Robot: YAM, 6 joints.
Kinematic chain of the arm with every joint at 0, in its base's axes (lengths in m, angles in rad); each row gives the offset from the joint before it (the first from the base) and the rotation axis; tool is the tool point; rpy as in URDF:
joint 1: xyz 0 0 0.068 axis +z
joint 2: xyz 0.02 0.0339 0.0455 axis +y
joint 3: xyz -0.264 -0.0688 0 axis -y
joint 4: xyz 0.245 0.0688 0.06 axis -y
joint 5: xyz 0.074 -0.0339 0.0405 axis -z
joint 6: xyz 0.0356 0 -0.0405 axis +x
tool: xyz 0 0 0 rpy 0 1.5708 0
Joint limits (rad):
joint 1: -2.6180..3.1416
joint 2: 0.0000..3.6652
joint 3: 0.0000..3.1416
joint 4: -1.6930..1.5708
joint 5: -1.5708..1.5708
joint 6: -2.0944..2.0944
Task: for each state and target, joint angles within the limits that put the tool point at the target. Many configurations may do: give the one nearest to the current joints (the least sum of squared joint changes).
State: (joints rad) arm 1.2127 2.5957 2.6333 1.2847 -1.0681 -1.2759
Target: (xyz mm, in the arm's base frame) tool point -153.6 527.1 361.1
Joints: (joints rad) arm 1.7991 2.6707 2.6176 1.1155 -1.0205 -1.2759
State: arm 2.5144 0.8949 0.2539 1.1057 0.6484 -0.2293
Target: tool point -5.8 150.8 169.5
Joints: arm 1.7975 0.8510 0.0000 0.8736 0.9160 -0.2293
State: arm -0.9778 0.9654 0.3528 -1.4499 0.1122 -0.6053
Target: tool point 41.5 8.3 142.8
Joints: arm -0.2141 0.9394 0.3077 -1.5284 -0.4956 -0.6053
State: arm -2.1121 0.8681 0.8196 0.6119 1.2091 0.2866
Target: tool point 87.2 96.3 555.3
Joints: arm -2.5543 0.4700 1.4042 0.7251 1.1073 0.2866
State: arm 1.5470 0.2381 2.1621 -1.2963 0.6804 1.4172
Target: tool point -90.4 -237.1 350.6
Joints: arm 1.1271 0.0000 1.7895 -1.6833 0.6011 1.4172
